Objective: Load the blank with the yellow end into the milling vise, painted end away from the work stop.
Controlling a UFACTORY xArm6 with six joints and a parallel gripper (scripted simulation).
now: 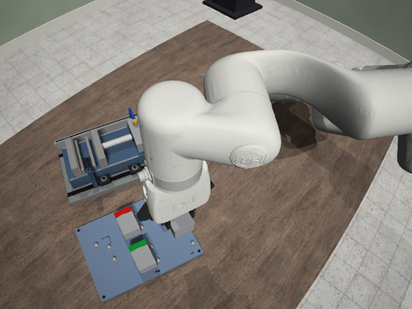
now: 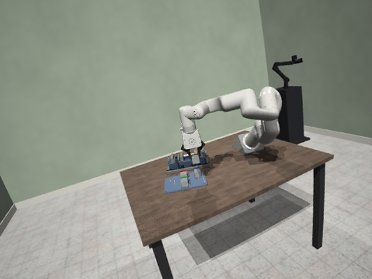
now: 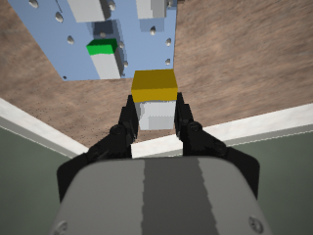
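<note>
The yellow-ended blank is 2 cm below my hand. Round my hand: green-ended blank 15 cm below, 9 cm ahead, 2 cm to the right; red-ended blank 15 cm below, 11 cm to the right, 6 cm ahead; blue-ended blank 15 cm below, 9 cm to the right, 2 cm behind.
</note>
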